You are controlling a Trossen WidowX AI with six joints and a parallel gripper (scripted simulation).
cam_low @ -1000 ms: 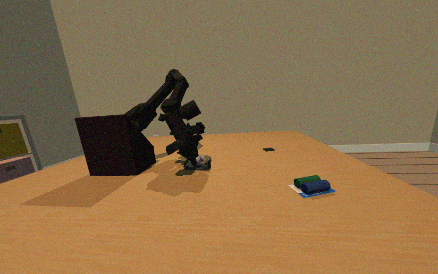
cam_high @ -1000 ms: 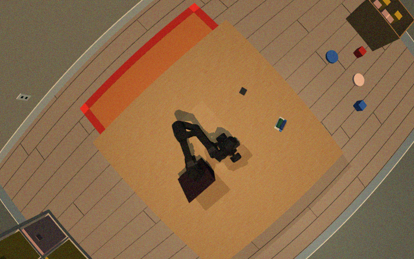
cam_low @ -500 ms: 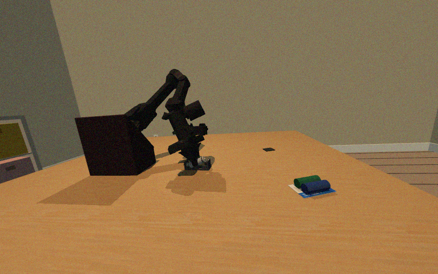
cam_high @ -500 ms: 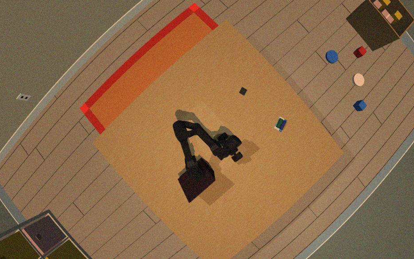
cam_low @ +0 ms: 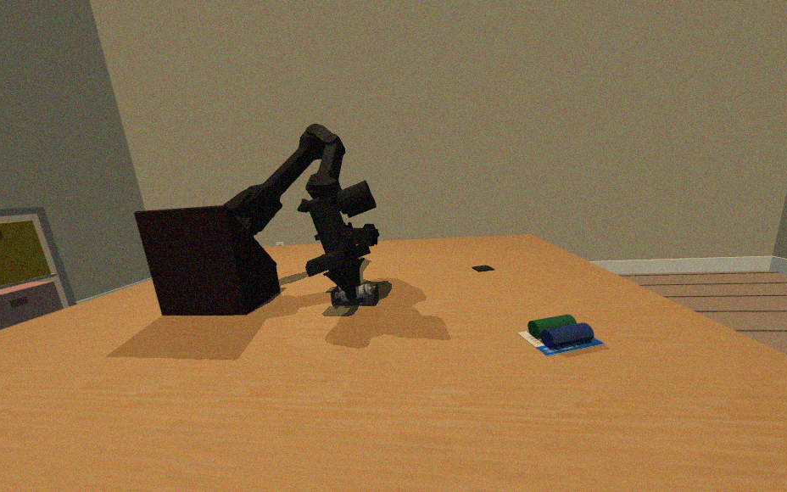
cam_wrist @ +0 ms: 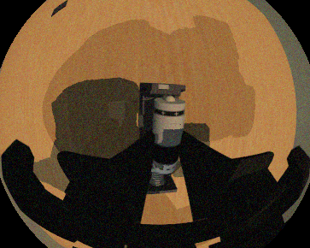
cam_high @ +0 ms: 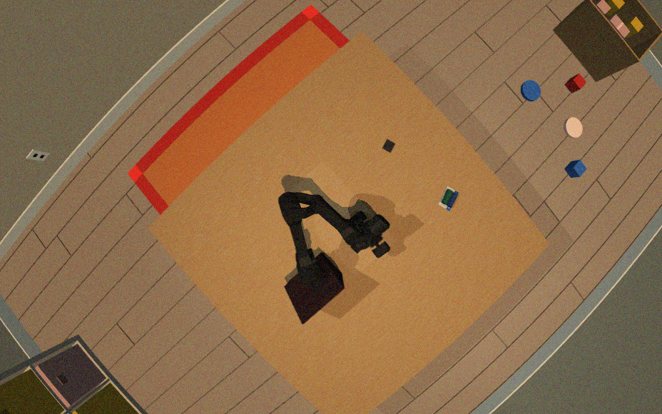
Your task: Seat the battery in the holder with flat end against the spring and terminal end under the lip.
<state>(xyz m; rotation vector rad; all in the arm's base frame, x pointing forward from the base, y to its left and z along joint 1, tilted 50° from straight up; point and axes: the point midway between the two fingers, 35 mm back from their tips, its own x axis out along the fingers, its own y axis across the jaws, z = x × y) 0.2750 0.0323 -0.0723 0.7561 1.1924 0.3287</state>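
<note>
Right now the battery is 10 mm above my gripper tip. The rest, counted from my gripper tip: card 320 mm ahead, 140 mm to the right.
</note>
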